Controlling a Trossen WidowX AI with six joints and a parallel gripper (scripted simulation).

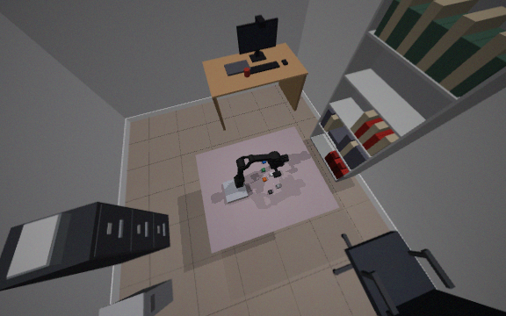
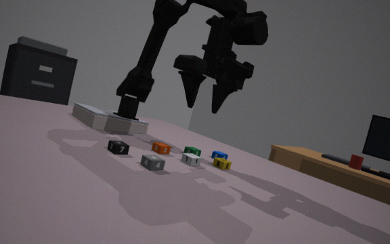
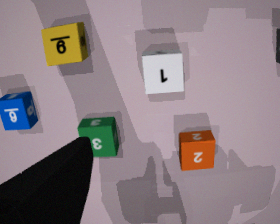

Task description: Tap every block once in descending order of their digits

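Right now the yellow block is 12 cm below my gripper tip, 9 cm to the left of it and 3 cm ahead of it. From my gripper tip the other things lie so: green block: 12 cm below, 7 cm to the left, 6 cm behind; orange block: 12 cm below, 8 cm behind, 2 cm to the right; white 1 block: 12 cm below, 1 cm to the left.
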